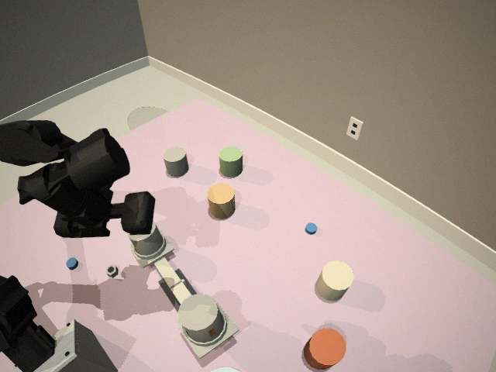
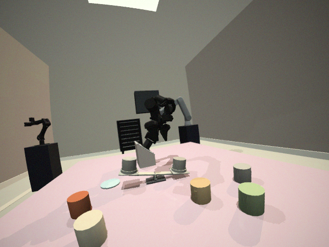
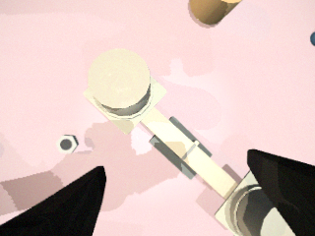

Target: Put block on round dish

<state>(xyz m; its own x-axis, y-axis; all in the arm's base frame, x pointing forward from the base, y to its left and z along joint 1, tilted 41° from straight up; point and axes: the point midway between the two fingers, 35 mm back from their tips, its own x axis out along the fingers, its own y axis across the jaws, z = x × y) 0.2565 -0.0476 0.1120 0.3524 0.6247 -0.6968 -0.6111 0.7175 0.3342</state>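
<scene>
Right now my gripper tip is 40 mm short of the grey block, 60 mm to the right of it and 150 mm above it. From my gripper tip the other things lie so: pale round dish: 70 mm behind, 300 mm to the right, 190 mm below; then tan cup: 270 mm ahead, 10 mm to the left, 160 mm below; then nut: 70 mm behind, 90 mm to the left, 190 mm below.
</scene>
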